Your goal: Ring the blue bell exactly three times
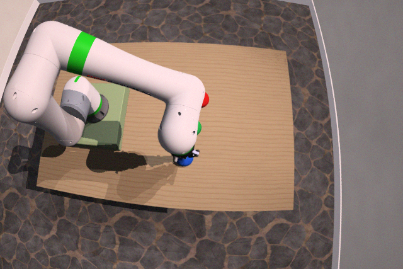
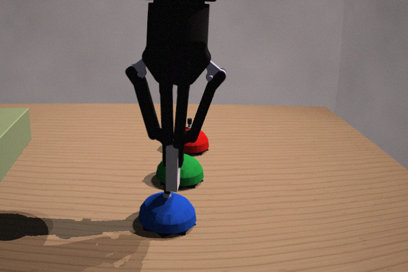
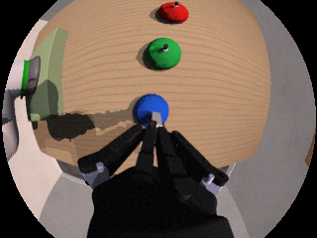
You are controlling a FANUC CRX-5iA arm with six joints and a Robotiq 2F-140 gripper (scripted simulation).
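Now: the blue bell 1 cm behind my hand and 6 cm below it. Round my hand: red bell 11 cm ahead, 27 cm to the left, 5 cm below; then green bell 5 cm ahead, 14 cm to the left, 5 cm below.
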